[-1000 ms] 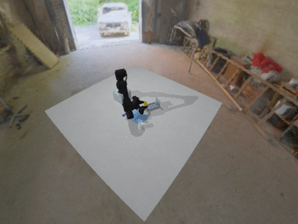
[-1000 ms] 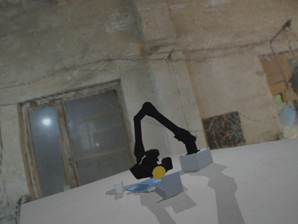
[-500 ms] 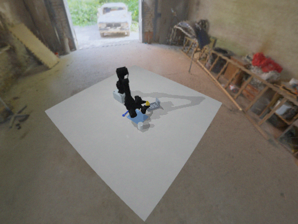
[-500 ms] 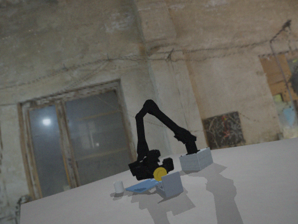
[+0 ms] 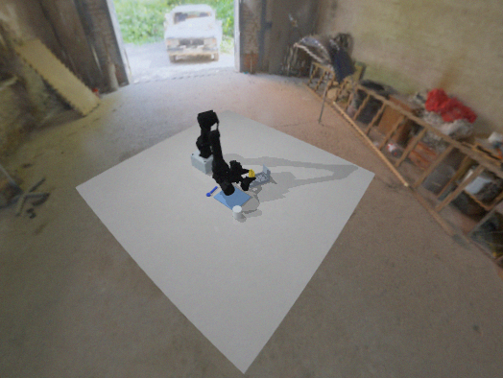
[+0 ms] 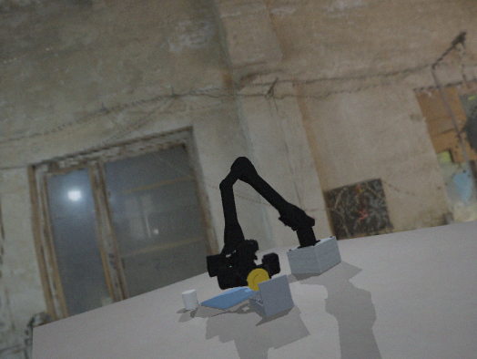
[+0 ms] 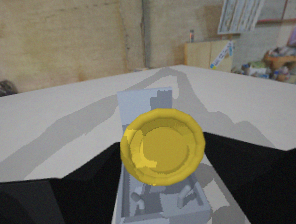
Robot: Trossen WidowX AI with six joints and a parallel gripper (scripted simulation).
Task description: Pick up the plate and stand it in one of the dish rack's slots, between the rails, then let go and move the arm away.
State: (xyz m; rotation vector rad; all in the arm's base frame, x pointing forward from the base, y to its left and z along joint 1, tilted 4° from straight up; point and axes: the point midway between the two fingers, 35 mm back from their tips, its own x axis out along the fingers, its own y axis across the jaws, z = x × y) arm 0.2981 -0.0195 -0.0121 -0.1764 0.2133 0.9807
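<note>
Now: the grey dish rack 1 cm ahead of my gripper tip, 3 cm to the left of it and 4 cm below it. From my gripper tip the other things lie so: yellow plate 1 cm to the right; blue mat 4 cm behind, 16 cm to the right, 6 cm below; small blue utensil 15 cm behind, 19 cm to the right, 6 cm below.
</note>
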